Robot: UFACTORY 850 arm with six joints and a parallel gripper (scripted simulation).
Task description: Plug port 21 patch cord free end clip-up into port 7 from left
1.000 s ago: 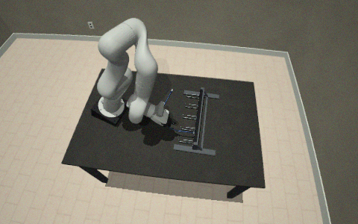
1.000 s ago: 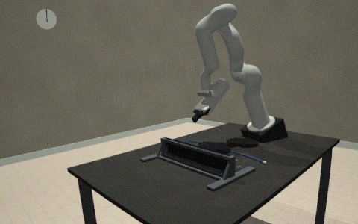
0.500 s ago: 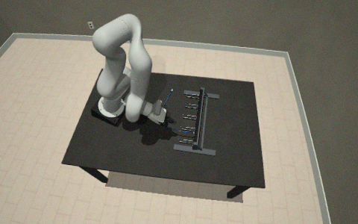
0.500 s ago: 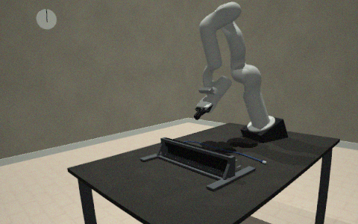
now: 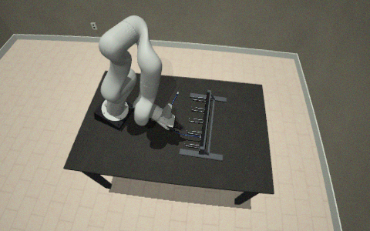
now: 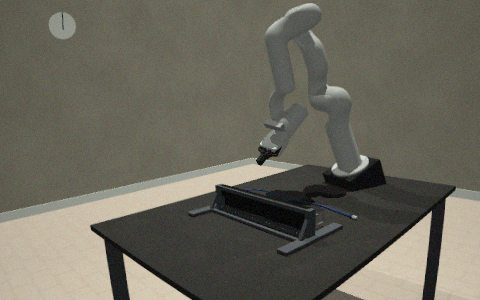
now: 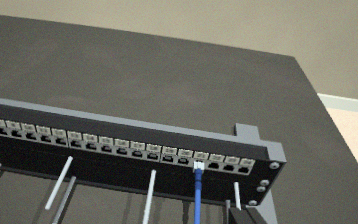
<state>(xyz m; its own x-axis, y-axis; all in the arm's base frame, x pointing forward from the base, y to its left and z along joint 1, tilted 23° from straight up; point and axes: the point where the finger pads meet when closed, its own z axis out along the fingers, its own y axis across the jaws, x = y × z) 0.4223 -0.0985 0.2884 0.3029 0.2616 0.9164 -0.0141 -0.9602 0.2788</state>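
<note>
My gripper is now 8 cm past the plug, 40 cm to the right of it and 18 cm above it.
</note>
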